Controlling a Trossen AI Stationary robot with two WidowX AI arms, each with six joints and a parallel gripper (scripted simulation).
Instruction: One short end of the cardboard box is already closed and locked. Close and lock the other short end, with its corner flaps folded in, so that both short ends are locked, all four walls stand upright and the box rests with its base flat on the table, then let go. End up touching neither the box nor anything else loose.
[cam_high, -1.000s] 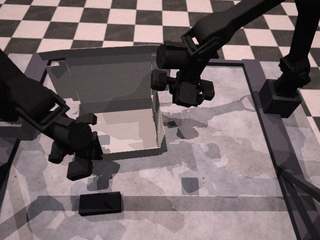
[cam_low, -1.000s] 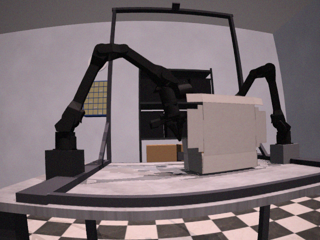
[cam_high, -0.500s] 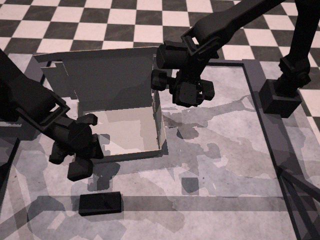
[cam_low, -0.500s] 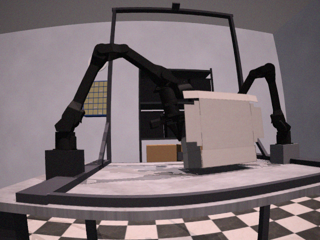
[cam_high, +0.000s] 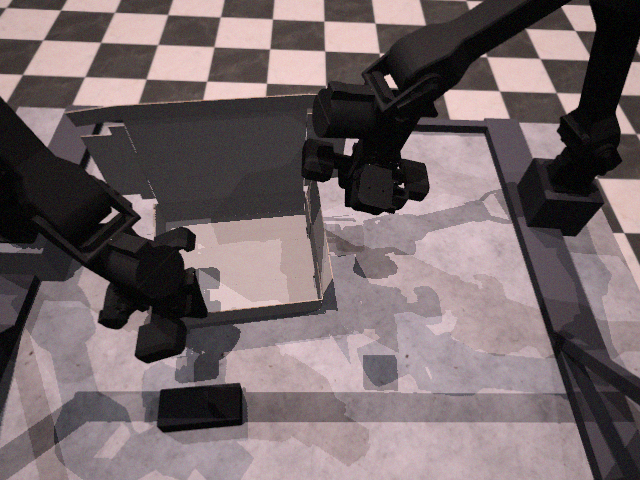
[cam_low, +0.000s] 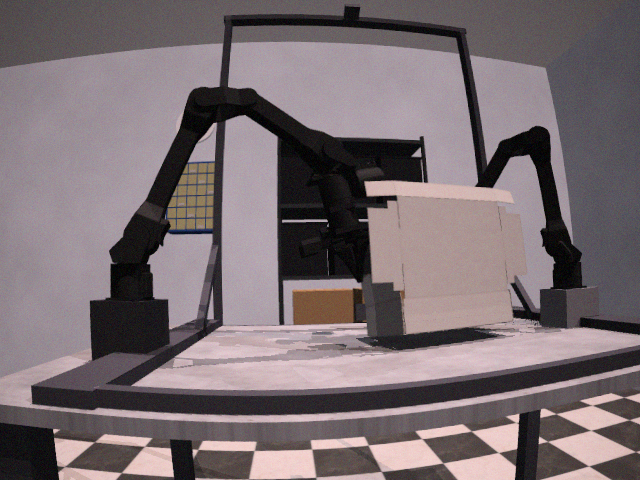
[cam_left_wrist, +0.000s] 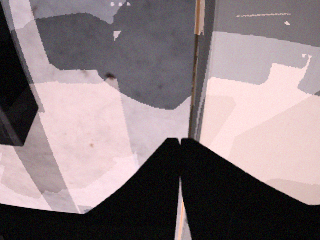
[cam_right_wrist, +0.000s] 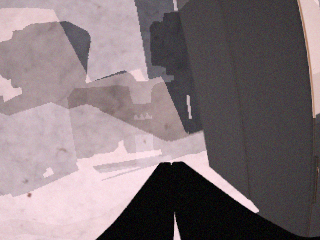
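Right now my left hand is 12 cm past the black block and 8 cm above it.
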